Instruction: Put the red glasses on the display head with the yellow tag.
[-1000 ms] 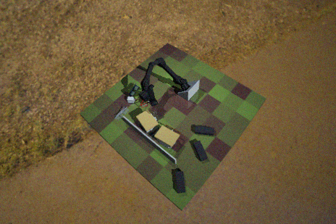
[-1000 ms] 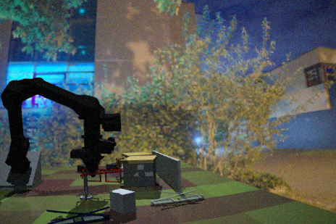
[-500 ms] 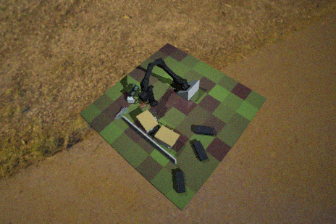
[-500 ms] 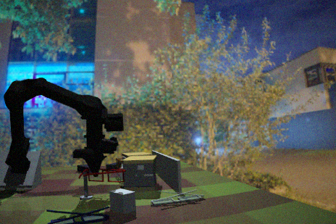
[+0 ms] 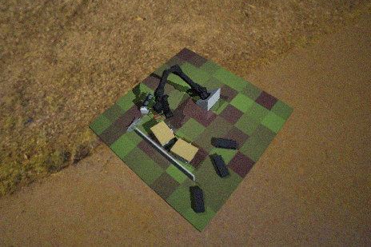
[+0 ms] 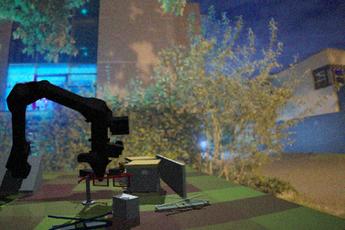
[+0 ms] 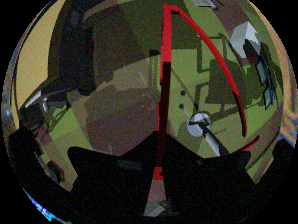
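My gripper tip is 6 cm to the left of the short post, 4 cm past it and 4 cm above it. Also, from my gripper tip: cube: 20 cm to the right, 8 cm ahead, 3 cm below; long panel: 27 cm ahead, 24 cm to the left, 1 cm below.
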